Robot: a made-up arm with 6 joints.
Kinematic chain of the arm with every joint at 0, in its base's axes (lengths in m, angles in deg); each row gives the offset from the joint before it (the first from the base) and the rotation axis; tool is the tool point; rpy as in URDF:
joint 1: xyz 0 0 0.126 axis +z
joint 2: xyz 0 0 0 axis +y
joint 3: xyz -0.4 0 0.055 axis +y
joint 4: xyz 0.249 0 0.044 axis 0.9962 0 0.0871
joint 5: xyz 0 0 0 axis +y
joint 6: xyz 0.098 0 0.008 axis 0.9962 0 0.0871
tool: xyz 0 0 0 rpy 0 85 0
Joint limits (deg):
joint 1: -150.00..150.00
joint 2: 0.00..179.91
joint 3: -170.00..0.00
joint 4: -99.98..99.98
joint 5: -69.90..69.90
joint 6: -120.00..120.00
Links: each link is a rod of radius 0.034 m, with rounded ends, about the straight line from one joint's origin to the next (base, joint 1, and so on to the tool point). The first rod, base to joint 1, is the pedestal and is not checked.
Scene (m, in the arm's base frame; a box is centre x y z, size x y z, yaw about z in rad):
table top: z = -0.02
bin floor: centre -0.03 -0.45 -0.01 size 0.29 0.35 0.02 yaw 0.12
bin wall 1: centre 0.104 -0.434 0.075 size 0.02 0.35 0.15 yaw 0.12
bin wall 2: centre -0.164 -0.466 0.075 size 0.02 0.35 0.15 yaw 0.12
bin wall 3: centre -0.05 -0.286 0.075 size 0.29 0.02 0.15 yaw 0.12
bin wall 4: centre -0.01 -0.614 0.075 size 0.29 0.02 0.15 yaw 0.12
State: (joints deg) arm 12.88 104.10 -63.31 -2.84 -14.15 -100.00
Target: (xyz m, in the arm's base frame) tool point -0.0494 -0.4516 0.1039
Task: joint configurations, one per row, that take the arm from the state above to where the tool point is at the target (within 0.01 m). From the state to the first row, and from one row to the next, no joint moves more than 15 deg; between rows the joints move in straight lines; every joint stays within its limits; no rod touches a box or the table.
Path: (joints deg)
1: -0.75 104.76 -62.57 -2.24 -14.05 -100.00
2: -14.38 105.42 -61.84 -1.65 -13.94 -100.00
3: -28.01 106.09 -61.10 -1.05 -13.84 -100.00
4: -41.63 106.75 -60.37 -0.45 -13.73 -100.00
5: -55.26 107.41 -59.63 0.15 -13.63 -100.00
6: -68.89 108.07 -58.90 0.74 -13.52 -100.00
7: -82.52 108.73 -58.16 1.34 -13.42 -100.00
8: -96.15 109.39 -57.43 1.94 -13.31 -100.00
9: -96.15 118.29 -55.75 1.94 -12.66 -100.00
10: -96.16 127.20 -54.06 1.94 -12.00 -100.00

